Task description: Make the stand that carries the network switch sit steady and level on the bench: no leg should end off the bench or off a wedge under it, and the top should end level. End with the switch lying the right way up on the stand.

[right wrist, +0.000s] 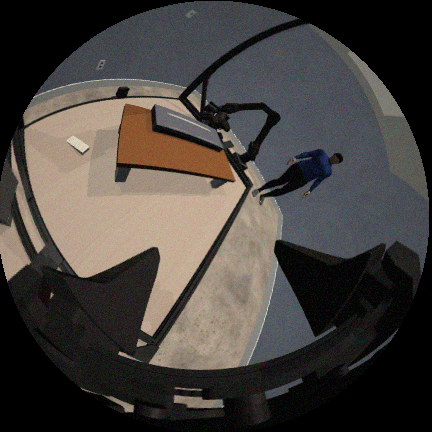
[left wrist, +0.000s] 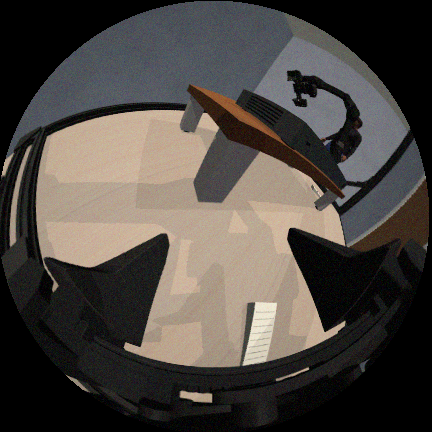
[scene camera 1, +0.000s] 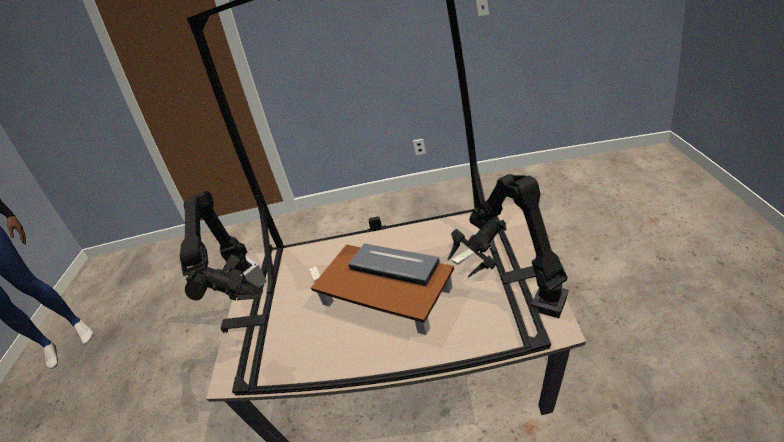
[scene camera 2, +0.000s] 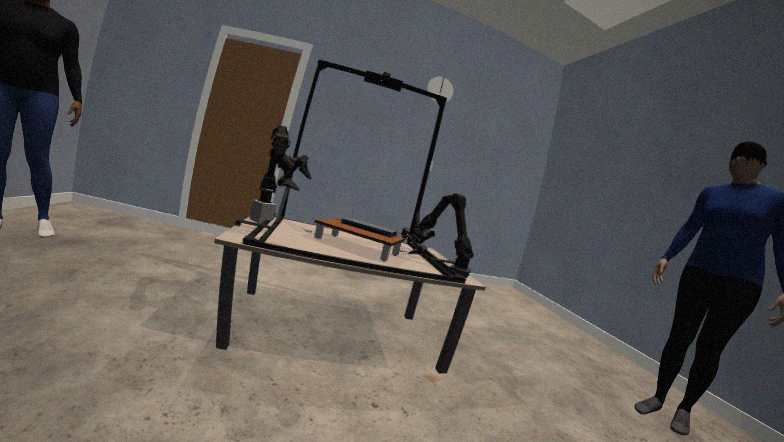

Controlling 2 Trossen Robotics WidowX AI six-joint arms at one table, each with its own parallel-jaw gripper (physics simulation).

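Frame: origin at the left arm's base, x back, y right, z up, level; metres.
Seen in the pictures: left gripper, fingertip midpoint: (left wrist: 229, 237) (scene camera 1: 457, 268) (scene camera 2: 403, 247); right gripper, fingertip midpoint: (right wrist: 218, 250) (left wrist: 290, 89) (scene camera 1: 262, 294) (scene camera 2: 305, 185); left arm's base, origin of the base link: (right wrist: 241, 159) (scene camera 1: 550, 296) (scene camera 2: 461, 267); right arm's base, origin of the base link: (scene camera 1: 242, 267) (scene camera 2: 264, 201).
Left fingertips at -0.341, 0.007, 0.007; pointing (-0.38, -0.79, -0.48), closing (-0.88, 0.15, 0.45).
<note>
Pixels of each thing's top centre, then the offset from my left fingertips to it, as dx, dy, dz. "pt": a spot on its surface instead. Level surfaces: height alone.
- grey switch, middle of its top: (left wrist: 317, 145) (scene camera 1: 392, 260) (right wrist: 192, 125) (scene camera 2: 369, 224) -0.172, -0.123, +0.087
- pale wedge, middle of its top: (right wrist: 76, 141) (scene camera 1: 314, 272) -0.517, -0.198, -0.028
- bench, its level: dz -0.040
- small black box, surface spot: (scene camera 1: 374, 222) (right wrist: 124, 90) pt -0.438, +0.116, +0.004
The brown-topped stand (scene camera 1: 378, 296) (scene camera 2: 351, 230) (left wrist: 225, 112) (right wrist: 160, 155) stands mid-bench on grey legs. Its top slopes down to the right in scene camera 2; how much is real tilt I cannot tell. The grey switch (scene camera 1: 394, 266) (left wrist: 300, 130) (right wrist: 187, 127) lies flat on it, pale stripe up. One pale wedge (scene camera 1: 313, 272) (right wrist: 78, 144) lies left of the stand, another wedge (scene camera 1: 462, 256) (left wrist: 262, 330) right of it, both apart from visible legs. My left gripper (scene camera 1: 460, 267) (left wrist: 229, 237) is open and empty above the right wedge. My right gripper (scene camera 2: 304, 183) (right wrist: 218, 250) is open and empty, high at the left.
Black rails (scene camera 1: 384, 377) (right wrist: 205, 260) edge the bench (scene camera 1: 329, 351), and an upright black frame (scene camera 1: 463, 98) (scene camera 2: 433, 148) rises behind the stand. A small black box (scene camera 1: 374, 222) (right wrist: 122, 92) sits at the back rail. People (scene camera 2: 724, 236) (right wrist: 312, 167) stand away from the bench.
</note>
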